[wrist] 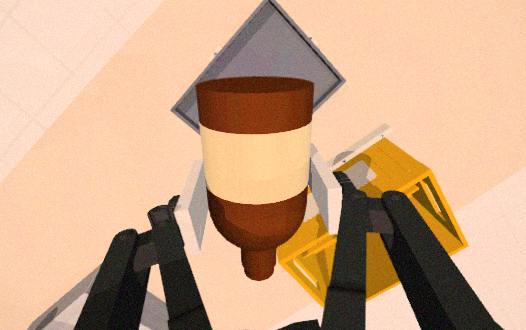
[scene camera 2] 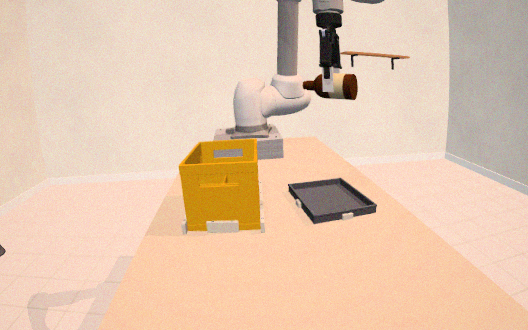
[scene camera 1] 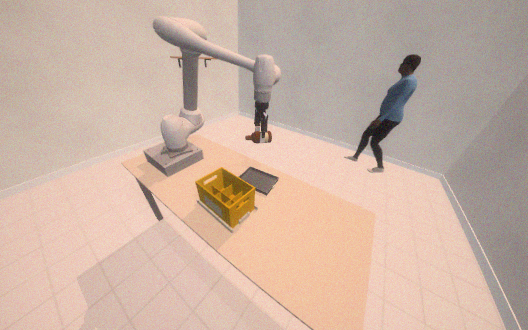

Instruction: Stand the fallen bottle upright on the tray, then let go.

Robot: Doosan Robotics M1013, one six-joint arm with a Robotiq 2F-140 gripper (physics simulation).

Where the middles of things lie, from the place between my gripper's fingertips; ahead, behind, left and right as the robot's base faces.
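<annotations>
That brown bottle (scene camera 2: 345, 85) is sitting 20 mm above my hand.
</annotations>
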